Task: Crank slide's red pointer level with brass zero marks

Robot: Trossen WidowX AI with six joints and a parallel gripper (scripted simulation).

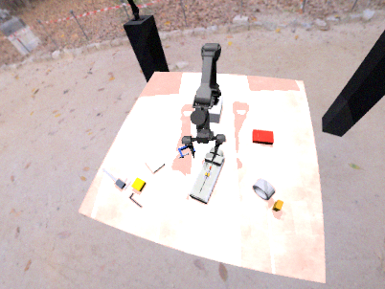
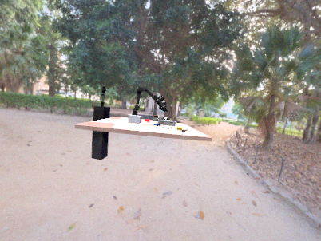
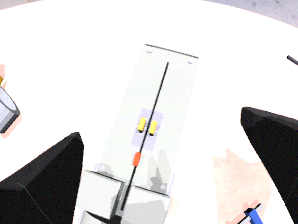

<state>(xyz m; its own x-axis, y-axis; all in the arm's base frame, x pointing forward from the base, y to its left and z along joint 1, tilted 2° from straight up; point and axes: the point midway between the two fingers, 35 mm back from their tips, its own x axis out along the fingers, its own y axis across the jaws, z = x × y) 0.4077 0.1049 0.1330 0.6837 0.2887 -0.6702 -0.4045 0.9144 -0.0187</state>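
Right now the crank handle is 15 cm behind my gripper tip, 8 cm below it and 1 cm to the left of it. Also, from my gripper tip: yellow block 33 cm to the right, 21 cm ahead, 18 cm below; then white tile 32 cm to the right, 19 cm below, 5 cm ahead; then red pointer 12 cm below, 2 cm to the left, 1 cm behind.
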